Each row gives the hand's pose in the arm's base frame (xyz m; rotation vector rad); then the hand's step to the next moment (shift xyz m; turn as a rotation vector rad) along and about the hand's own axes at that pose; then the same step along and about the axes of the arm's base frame.
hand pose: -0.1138 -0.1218 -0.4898 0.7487 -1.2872 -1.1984
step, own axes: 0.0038 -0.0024 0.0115 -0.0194 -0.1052 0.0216
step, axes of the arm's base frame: -0.0121 -0.0020 0.0011 -0.0434 -0.0060 -0.0999
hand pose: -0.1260 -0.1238 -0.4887 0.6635 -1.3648 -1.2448
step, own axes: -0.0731 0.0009 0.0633 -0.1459 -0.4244 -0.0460
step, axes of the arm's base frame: -0.0428 0.0857 -0.0135 -0.0350 -0.0022 -0.4498
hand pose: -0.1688 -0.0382 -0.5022 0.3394 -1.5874 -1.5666
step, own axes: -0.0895 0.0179 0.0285 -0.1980 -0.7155 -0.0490
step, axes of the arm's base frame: 0.0395 0.0862 -0.0127 -0.1080 -0.0184 -0.7359
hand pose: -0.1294 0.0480 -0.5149 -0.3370 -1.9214 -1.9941
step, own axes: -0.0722 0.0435 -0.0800 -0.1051 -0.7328 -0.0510
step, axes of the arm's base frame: 0.0891 -0.0744 0.0063 -0.1996 -0.0280 -0.7142
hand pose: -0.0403 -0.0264 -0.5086 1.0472 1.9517 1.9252
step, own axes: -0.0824 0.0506 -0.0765 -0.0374 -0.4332 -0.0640
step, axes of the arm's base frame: 0.0309 -0.1155 0.0302 -0.1562 -0.0283 -0.4098
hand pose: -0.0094 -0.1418 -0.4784 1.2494 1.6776 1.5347
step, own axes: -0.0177 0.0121 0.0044 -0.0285 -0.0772 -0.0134
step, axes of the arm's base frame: 0.0146 -0.0146 0.0073 -0.0203 -0.0253 -0.0768
